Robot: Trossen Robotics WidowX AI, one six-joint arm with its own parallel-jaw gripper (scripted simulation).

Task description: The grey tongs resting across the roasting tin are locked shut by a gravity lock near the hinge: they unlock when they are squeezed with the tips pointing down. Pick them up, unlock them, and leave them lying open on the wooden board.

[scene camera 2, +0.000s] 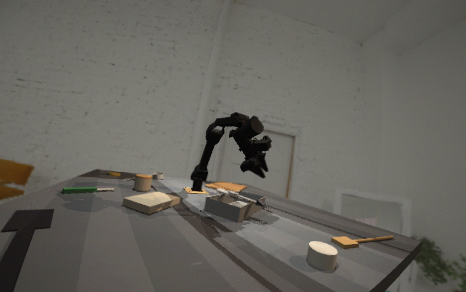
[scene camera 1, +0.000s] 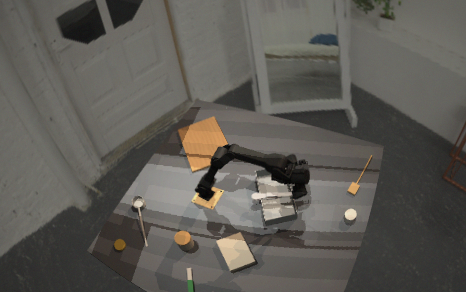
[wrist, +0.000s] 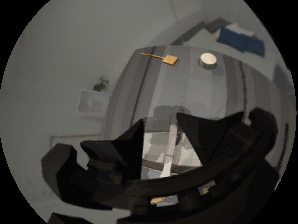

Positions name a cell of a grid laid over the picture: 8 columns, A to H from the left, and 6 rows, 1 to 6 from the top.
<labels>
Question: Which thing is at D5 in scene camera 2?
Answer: A metal roasting tin.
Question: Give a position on a metal roasting tin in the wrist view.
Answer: E4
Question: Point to a metal roasting tin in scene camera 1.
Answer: At E5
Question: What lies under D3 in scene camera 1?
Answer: A wooden board.
</labels>
